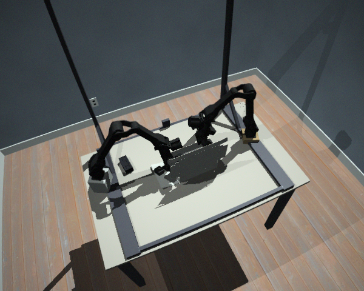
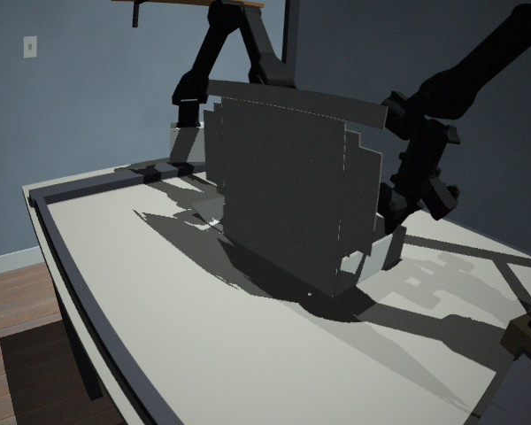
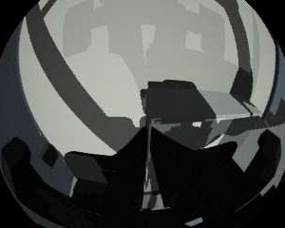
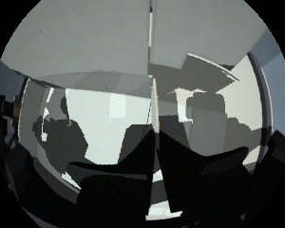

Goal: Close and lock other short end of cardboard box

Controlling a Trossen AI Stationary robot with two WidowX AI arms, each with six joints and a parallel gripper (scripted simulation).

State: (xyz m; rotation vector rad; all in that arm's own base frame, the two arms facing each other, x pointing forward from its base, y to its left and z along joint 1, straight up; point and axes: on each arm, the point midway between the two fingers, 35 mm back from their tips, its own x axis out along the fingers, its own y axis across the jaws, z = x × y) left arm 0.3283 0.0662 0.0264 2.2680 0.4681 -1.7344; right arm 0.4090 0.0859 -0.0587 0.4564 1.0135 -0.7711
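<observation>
My right hand is 250 mm to the left of the dark block, 180 mm past it and 40 mm above it.
</observation>
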